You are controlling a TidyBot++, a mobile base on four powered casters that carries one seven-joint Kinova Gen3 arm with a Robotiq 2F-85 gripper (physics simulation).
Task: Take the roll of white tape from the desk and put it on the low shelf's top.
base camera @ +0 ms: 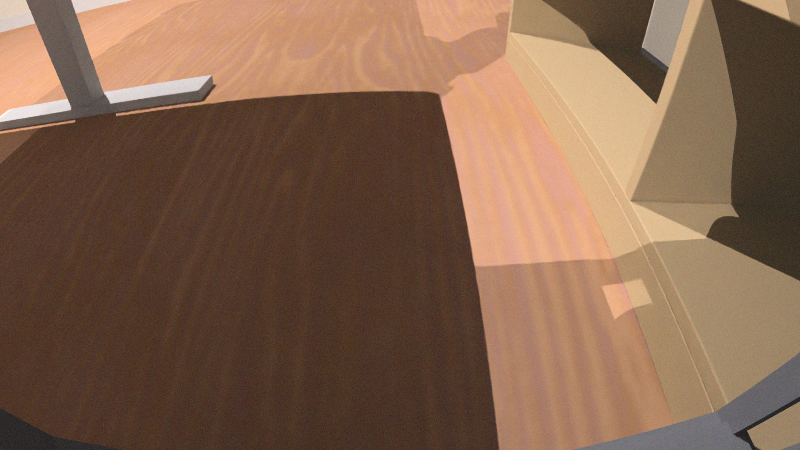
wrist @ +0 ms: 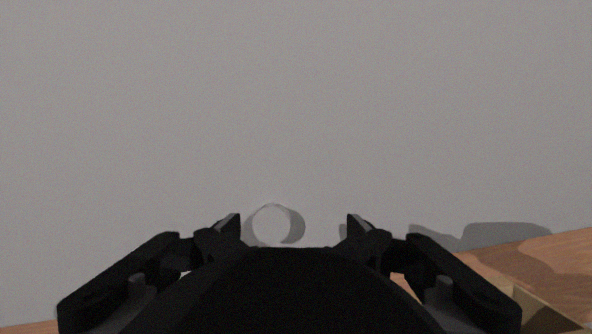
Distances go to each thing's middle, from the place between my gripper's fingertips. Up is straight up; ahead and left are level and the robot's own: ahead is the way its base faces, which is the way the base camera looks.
Labels:
Now: hand 40 mm past the roll of white tape [wrist: 271,225], 30 mm to the left of it and 110 mm above it.

